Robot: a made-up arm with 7 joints.
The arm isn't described. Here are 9 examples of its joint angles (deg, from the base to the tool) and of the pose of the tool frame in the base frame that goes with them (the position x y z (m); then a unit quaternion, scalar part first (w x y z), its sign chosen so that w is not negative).
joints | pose
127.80 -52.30 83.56 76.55 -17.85 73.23 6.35 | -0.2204 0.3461 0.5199 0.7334 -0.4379 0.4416 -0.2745
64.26 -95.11 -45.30 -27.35 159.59 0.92 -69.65 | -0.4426 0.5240 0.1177 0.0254 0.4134 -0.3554 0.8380
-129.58 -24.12 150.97 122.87 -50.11 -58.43 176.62 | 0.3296 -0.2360 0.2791 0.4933 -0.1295 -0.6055 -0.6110
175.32 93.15 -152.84 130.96 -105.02 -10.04 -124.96 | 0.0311 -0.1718 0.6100 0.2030 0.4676 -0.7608 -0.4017
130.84 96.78 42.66 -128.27 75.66 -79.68 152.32 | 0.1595 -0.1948 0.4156 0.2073 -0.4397 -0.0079 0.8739
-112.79 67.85 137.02 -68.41 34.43 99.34 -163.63 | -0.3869 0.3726 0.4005 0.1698 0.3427 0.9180 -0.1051
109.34 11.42 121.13 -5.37 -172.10 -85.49 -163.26 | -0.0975 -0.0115 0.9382 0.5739 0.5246 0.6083 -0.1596
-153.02 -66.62 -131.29 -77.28 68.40 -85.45 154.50 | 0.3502 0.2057 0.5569 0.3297 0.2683 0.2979 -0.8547
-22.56 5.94 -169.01 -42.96 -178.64 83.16 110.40 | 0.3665 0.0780 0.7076 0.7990 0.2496 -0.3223 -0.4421
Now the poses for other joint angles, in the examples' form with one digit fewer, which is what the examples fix.
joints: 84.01 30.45 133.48 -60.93 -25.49 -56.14 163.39
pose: 0.358 -0.353 0.525 0.518 -0.401 -0.302 0.693
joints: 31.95 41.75 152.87 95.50 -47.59 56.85 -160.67
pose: -0.244 -0.150 0.642 0.135 -0.550 -0.142 -0.812
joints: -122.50 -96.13 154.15 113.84 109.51 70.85 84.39
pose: 0.104 -0.080 -0.071 0.915 -0.264 0.195 -0.234
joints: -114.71 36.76 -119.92 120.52 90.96 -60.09 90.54
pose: -0.132 -0.246 0.536 0.417 -0.266 -0.781 -0.381
